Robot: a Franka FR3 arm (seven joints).
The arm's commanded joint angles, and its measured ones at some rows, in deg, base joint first. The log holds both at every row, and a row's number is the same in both.
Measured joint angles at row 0:
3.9 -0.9 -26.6 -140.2 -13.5 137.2 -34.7
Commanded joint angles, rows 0 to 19:
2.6 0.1 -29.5 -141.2 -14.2 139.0 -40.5
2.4 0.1 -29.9 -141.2 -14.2 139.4 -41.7
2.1 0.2 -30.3 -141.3 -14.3 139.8 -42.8
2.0 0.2 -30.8 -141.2 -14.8 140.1 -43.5
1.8 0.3 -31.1 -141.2 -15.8 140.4 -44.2
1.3 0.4 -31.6 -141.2 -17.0 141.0 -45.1
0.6 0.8 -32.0 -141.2 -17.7 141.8 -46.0
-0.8 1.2 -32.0 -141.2 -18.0 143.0 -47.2
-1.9 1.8 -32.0 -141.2 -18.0 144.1 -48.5
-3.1 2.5 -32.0 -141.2 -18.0 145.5 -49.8
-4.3 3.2 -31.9 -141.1 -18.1 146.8 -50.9
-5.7 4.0 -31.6 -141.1 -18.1 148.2 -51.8
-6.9 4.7 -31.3 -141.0 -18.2 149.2 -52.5
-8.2 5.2 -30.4 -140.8 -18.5 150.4 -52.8
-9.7 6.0 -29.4 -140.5 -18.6 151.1 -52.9
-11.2 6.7 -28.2 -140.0 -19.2 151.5 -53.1
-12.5 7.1 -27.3 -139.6 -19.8 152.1 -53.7
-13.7 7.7 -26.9 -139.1 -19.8 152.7 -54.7
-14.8 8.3 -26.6 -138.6 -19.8 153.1 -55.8
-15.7 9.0 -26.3 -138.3 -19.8 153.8 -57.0
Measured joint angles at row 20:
-11.0 3.2 -28.0 -139.8 -19.0 150.3 -53.4
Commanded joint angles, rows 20 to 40:
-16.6 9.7 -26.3 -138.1 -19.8 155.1 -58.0
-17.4 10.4 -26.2 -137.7 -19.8 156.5 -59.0
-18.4 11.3 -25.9 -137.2 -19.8 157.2 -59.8
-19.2 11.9 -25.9 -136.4 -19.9 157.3 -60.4
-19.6 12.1 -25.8 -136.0 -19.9 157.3 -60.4
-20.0 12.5 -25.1 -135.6 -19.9 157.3 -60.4
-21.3 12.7 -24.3 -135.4 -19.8 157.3 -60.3
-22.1 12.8 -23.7 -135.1 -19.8 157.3 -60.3
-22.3 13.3 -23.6 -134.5 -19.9 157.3 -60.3
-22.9 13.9 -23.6 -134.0 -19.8 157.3 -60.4
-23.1 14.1 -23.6 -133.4 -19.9 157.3 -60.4
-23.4 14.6 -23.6 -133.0 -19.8 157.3 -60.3
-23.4 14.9 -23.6 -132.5 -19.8 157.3 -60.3
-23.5 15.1 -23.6 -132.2 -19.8 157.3 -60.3
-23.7 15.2 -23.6 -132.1 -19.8 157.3 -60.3
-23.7 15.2 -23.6 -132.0 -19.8 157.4 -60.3
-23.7 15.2 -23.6 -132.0 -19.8 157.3 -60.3
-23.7 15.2 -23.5 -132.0 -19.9 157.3 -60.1
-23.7 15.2 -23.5 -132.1 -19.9 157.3 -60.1
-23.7 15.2 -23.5 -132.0 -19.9 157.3 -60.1
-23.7 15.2 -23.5 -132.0 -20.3 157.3 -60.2
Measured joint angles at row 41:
-22.1 11.3 -24.3 -132.8 -19.1 155.9 -59.9
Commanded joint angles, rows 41 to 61:
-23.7 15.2 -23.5 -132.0 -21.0 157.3 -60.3
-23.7 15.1 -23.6 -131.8 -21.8 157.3 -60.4
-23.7 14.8 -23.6 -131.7 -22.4 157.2 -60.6
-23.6 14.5 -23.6 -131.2 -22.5 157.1 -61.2
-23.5 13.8 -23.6 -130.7 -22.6 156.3 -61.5
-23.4 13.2 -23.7 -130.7 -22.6 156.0 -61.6
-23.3 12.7 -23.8 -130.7 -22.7 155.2 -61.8
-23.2 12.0 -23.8 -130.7 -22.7 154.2 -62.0
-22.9 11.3 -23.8 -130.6 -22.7 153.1 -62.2
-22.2 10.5 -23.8 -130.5 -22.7 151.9 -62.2
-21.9 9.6 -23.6 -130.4 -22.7 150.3 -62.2
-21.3 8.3 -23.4 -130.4 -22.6 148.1 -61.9
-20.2 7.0 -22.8 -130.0 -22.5 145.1 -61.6
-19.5 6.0 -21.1 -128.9 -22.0 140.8 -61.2
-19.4 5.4 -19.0 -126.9 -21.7 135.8 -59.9
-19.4 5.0 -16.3 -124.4 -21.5 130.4 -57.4
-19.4 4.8 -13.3 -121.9 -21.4 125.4 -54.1
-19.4 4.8 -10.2 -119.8 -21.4 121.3 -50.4
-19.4 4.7 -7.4 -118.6 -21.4 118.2 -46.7
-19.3 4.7 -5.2 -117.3 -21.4 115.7 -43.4
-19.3 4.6 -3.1 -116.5 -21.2 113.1 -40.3
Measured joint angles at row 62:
-19.7 4.1 -8.3 -120.2 -21.5 120.9 -48.8
